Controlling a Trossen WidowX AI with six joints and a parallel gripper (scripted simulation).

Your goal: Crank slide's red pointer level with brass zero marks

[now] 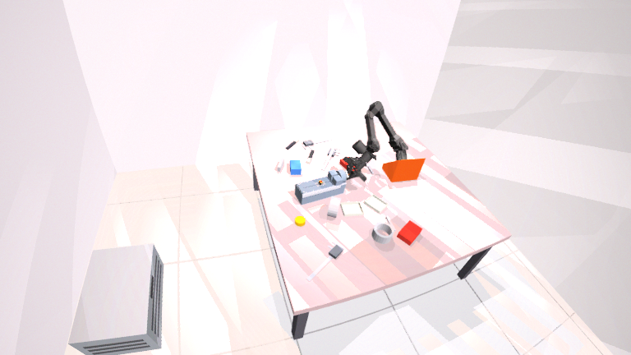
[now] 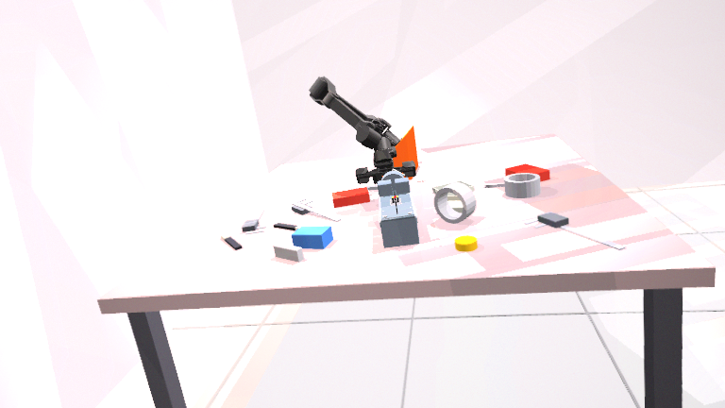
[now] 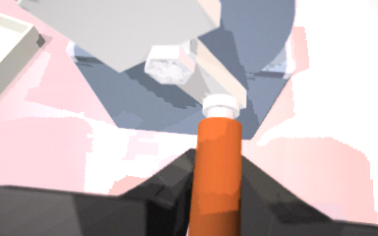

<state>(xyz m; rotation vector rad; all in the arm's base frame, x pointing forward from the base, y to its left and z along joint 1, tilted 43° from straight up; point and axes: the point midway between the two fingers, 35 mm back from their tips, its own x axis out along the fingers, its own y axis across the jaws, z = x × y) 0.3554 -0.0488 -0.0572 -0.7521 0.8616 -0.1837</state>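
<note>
Now: gripper tip 160 mm short of the red pointer, 40 mm to the right of it and 40 mm below it. The rest, counted from my gripper tip: orange handle (20 mm behind, 20 mm above); then yellow disc (320 mm ahead, 210 mm to the left, 30 mm below); then blue block (230 mm ahead, 180 mm to the right, 20 mm below).
</note>
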